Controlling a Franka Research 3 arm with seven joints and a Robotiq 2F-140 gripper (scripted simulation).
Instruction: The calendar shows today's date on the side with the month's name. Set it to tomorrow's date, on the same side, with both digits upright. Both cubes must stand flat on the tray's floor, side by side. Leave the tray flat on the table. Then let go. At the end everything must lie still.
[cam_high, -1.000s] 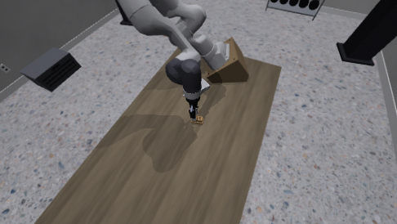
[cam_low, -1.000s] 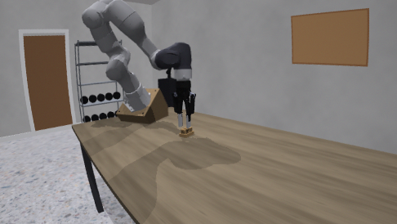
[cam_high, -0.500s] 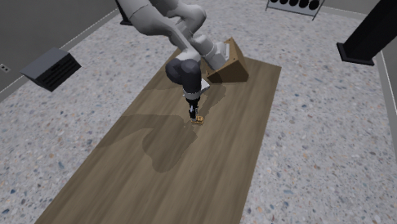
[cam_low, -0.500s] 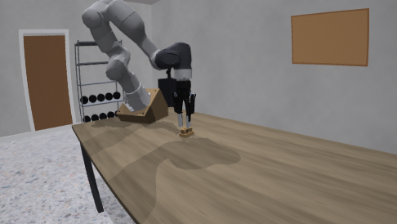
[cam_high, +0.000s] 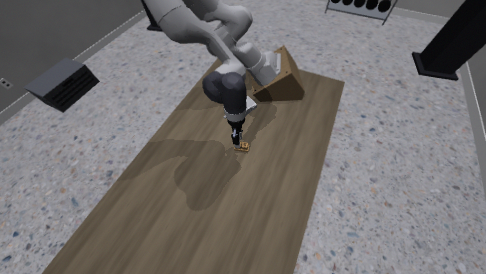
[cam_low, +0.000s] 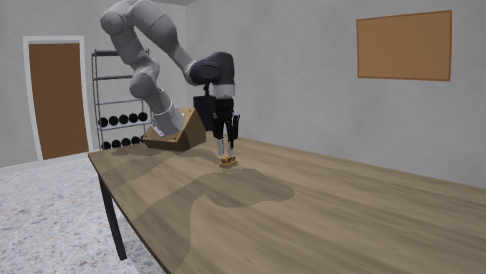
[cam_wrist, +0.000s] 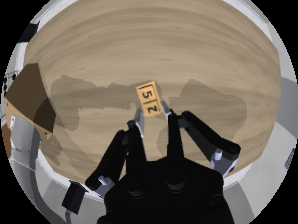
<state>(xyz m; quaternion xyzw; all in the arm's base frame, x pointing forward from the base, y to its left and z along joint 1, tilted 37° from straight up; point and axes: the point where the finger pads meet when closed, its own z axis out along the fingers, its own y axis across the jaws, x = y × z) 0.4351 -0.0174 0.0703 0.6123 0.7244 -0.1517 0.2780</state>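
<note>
Now: the cube 60 mm below my hand. Also, from my hand: tray (20 mm to the left, 70 mm below).
</note>
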